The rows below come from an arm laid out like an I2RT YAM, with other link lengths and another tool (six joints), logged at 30 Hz.
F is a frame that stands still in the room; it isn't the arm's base.
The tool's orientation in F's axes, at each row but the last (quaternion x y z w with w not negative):
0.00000 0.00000 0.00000 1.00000
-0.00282 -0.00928 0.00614 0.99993
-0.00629 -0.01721 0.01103 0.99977
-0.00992 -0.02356 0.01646 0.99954
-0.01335 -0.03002 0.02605 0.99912
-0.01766 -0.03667 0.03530 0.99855
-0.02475 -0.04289 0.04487 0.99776
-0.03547 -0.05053 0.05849 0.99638
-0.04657 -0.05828 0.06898 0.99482
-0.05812 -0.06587 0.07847 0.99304
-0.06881 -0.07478 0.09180 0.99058
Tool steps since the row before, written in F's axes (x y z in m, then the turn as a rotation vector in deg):
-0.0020 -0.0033 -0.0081 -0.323 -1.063 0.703
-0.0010 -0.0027 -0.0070 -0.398 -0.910 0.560
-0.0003 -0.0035 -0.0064 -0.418 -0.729 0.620
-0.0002 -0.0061 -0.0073 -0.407 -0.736 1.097
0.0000 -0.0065 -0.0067 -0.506 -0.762 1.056
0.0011 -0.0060 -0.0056 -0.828 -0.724 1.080
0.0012 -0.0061 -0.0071 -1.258 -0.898 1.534
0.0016 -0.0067 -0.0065 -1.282 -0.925 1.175
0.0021 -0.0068 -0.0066 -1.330 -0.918 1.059
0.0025 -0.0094 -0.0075 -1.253 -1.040 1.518
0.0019 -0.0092 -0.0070 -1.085 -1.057 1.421
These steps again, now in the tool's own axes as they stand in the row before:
-0.0020 -0.0033 -0.0081 -0.323 -1.063 0.703
-0.0012 -0.0026 -0.0070 -0.399 -0.908 0.562
-0.0006 -0.0034 -0.0064 -0.413 -0.728 0.625
-0.0007 -0.0059 -0.0074 -0.380 -0.745 1.101
-0.0007 -0.0063 -0.0068 -0.482 -0.765 1.065
0.0003 -0.0058 -0.0059 -0.798 -0.705 1.114
0.0000 -0.0058 -0.0074 -1.203 -0.865 1.596
0.0001 -0.0063 -0.0071 -1.264 -0.862 1.241
0.0004 -0.0063 -0.0074 -1.323 -0.837 1.132
0.0000 -0.0086 -0.0087 -1.212 -1.025 1.561
-0.0009 -0.0082 -0.0083 -1.065 -1.056 1.437

